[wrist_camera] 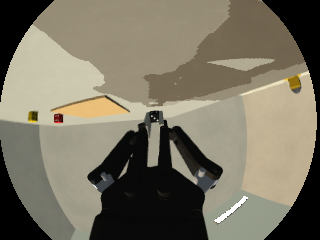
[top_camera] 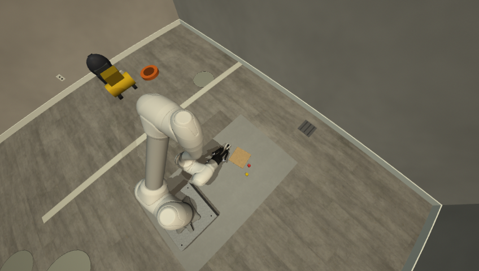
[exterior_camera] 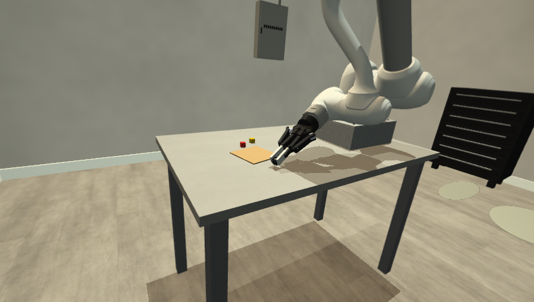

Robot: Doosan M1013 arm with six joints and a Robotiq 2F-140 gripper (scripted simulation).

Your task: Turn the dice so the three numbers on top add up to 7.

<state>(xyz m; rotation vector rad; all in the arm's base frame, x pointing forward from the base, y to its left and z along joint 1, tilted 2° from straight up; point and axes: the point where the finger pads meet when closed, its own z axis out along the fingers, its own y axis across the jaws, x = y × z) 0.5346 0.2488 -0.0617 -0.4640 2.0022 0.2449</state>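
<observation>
My gripper is now 13 cm to the left of the tan mat, 4 cm short of it and 4 cm above it. The rest, counted from my hand: yellow die (27 cm to the right, 3 cm below); then red die (23 cm to the right, 6 cm ahead, 3 cm below); then small white die (2 cm below, 2 cm ahead, 1 cm to the left).
</observation>
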